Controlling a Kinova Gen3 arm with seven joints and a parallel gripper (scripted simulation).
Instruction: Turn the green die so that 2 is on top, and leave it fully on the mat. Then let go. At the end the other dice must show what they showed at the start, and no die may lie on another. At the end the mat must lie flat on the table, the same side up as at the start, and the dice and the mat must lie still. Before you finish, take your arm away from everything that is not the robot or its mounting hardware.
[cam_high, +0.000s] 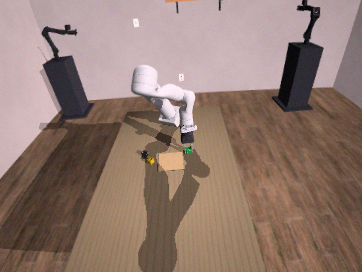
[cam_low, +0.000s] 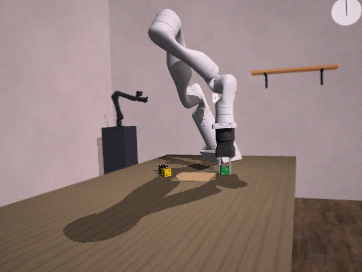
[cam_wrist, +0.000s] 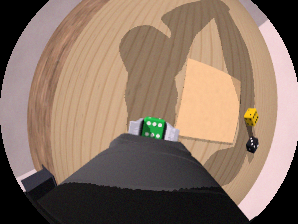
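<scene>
Right now the tan mat is 110 mm to the right of my hand, 70 mm ahead of it and 20 mm below it. The rest, counted from my hand: yellow die: 220 mm to the right, 60 mm ahead; then black die: 260 mm to the right; then green die: right at my hand.
</scene>
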